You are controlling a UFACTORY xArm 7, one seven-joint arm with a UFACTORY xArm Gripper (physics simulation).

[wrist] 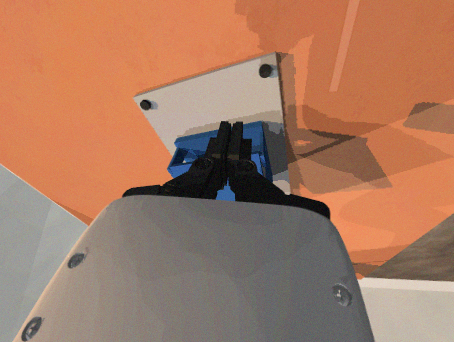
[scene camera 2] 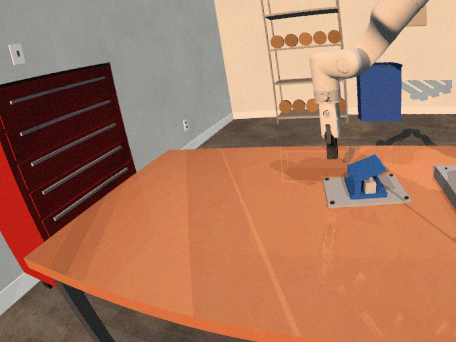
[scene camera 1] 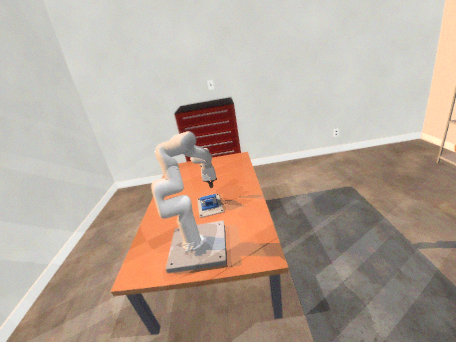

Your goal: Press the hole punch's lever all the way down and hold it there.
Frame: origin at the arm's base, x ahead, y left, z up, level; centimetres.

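Seen in the pictures: gripper, fingertip midpoint: (wrist: pixel 232 137) (scene camera 2: pixel 332 158) (scene camera 1: pixel 211 187); arm's base, origin of the base link: (scene camera 1: pixel 193 242).
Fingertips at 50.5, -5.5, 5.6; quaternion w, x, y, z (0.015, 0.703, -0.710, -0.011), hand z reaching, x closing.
Note:
Offsets run from my fingertips to a thing's top centre, as dx, dy, dz. "*": to the spot under its first point. Level surfaces: height alone.
The blue hole punch @[* -9.1, +1.9, -7.1] (scene camera 1: pixel 209 202) (scene camera 2: pixel 354 187) (wrist: pixel 192 141) stands on a light grey plate @[-10.0, +1.9, -8.0] (scene camera 2: pixel 337 195) (wrist: pixel 205 102) on the table. Its blue lever @[-10.0, +1.9, +0.2] (scene camera 2: pixel 366 168) is tilted up at a slant in the second scene view, with a pale block under it. My gripper (scene camera 1: pixel 211 185) (scene camera 2: pixel 332 157) (wrist: pixel 232 137) is shut, with nothing between its black fingers, and points down. In the second scene view its tips are left of the lever, near the height of its raised part and apart from it. In the wrist view the fingers hide much of the punch.
The orange table @[dz -9.2] (scene camera 1: pixel 245 200) (scene camera 2: pixel 225 240) carries the arm's grey base plate (scene camera 1: pixel 215 257) (scene camera 2: pixel 445 175), near the punch. A red drawer cabinet (scene camera 1: pixel 207 127) (scene camera 2: pixel 65 115) stands past the table's far end. A shelf rack (scene camera 2: pixel 274 70) and a blue bin (scene camera 2: pixel 379 95) stand in the background.

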